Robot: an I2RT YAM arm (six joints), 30 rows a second.
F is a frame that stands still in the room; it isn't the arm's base.
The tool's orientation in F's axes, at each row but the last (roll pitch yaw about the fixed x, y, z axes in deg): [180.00, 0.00, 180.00]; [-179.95, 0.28, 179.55]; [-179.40, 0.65, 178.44]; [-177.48, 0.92, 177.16]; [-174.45, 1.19, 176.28]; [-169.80, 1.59, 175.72]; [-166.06, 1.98, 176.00]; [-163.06, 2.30, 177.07]
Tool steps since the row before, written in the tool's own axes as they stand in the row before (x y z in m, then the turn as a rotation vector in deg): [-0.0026, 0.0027, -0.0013, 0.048, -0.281, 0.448]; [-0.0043, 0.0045, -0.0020, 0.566, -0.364, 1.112]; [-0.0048, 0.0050, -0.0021, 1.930, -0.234, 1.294]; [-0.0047, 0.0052, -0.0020, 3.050, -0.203, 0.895]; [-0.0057, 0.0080, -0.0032, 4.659, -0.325, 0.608]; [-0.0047, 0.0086, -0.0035, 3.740, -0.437, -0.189]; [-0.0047, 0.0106, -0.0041, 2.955, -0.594, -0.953]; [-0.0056, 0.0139, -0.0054, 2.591, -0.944, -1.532]
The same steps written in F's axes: [0.0026, 0.0027, 0.0013, -0.048, -0.281, -0.448]; [0.0043, 0.0045, 0.0020, -0.563, -0.361, -1.114]; [0.0049, 0.0049, 0.0021, -1.921, -0.195, -1.313]; [0.0049, 0.0050, 0.0018, -3.044, -0.091, -0.934]; [0.0062, 0.0079, 0.0025, -4.661, -0.080, -0.670]; [0.0053, 0.0087, 0.0021, -3.765, -0.116, 0.160]; [0.0054, 0.0109, 0.0016, -3.007, -0.137, 0.965]; [0.0063, 0.0146, 0.0013, -2.679, -0.320, 1.635]
